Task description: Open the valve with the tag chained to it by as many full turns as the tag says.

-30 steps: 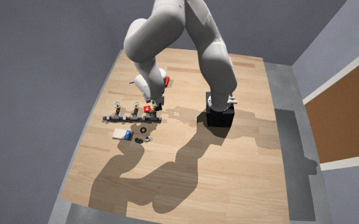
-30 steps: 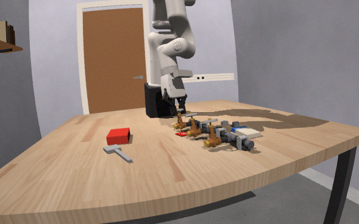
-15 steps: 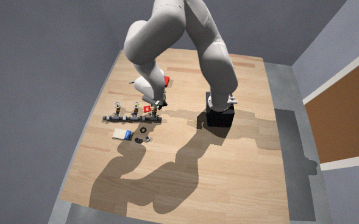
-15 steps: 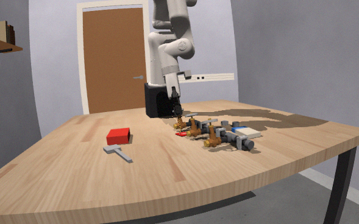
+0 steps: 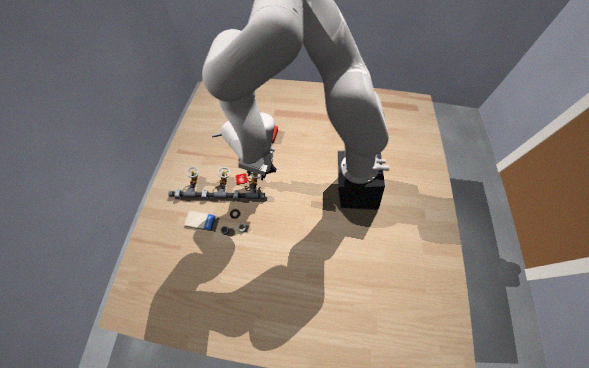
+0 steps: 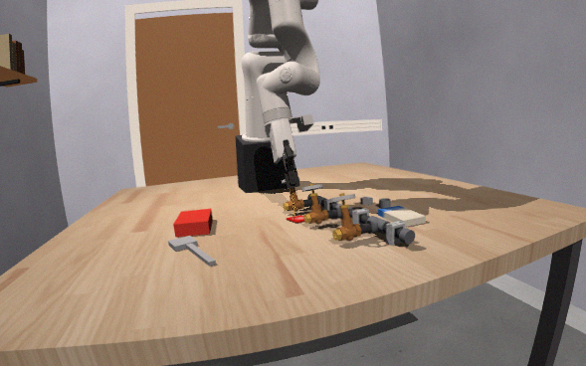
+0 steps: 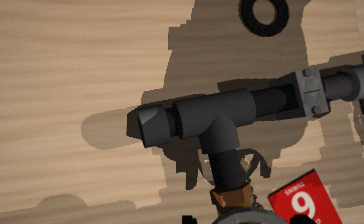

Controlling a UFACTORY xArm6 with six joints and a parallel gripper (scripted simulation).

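The red tag is 8 cm below my hand, 8 cm ahead of it and 1 cm to the right of it. Also, from my hand: grey hammer-like tool: 24 cm to the right, 21 cm ahead, 8 cm below; then grey box: 21 cm to the left, 19 cm ahead, 7 cm below; then red box: 25 cm to the right, 7 cm below, 5 cm ahead.
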